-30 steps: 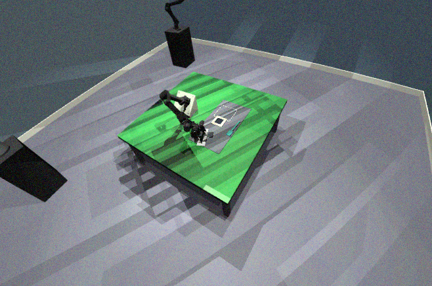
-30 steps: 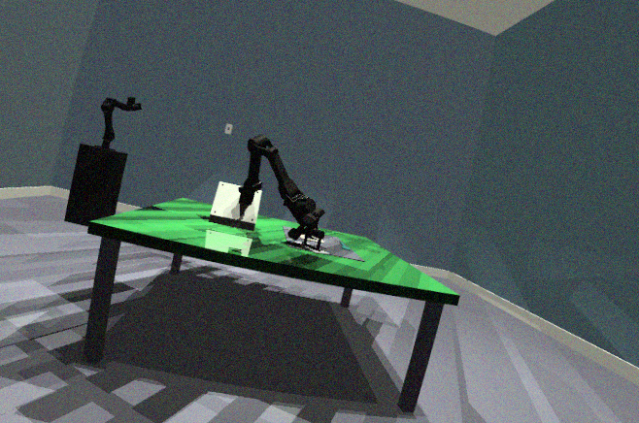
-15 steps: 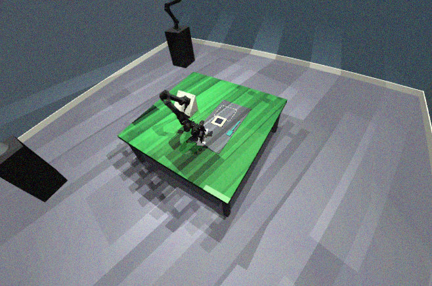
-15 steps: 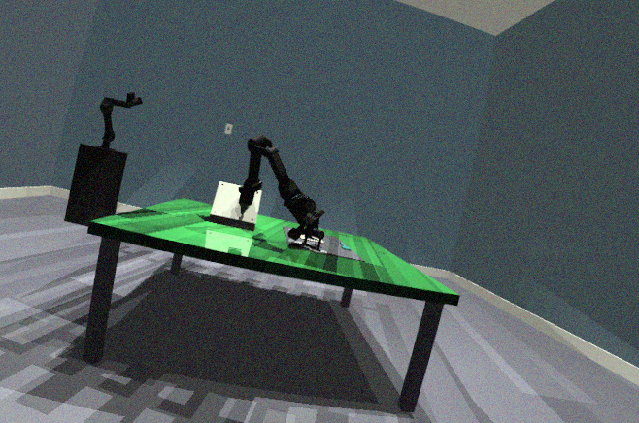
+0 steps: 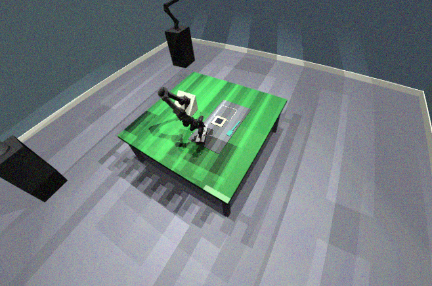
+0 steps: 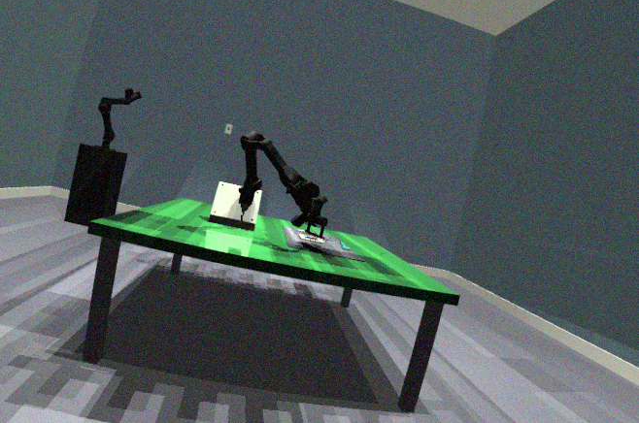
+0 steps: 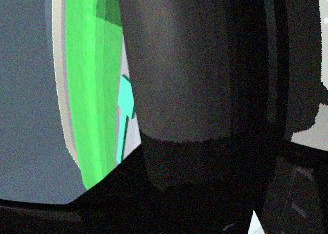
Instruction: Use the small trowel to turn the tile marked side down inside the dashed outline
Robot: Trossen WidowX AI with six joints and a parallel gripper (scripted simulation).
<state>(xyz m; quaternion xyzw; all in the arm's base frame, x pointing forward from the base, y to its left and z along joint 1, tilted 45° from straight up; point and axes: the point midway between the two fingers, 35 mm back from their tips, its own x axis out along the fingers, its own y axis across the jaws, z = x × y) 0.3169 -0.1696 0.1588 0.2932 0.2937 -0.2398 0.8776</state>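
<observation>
Right now the tile is 210 mm to the left of my gripper tip, 100 mm below it and 20 mm ahead of it. Also, from my gripper tip: grey mat: 200 mm to the left, 120 mm below, 60 mm ahead; then small trowel: 20 mm behind, 10 mm to the right, 10 mm below; then thin teal strip: 200 mm ahead, 170 mm to the left, 100 mm below.
</observation>
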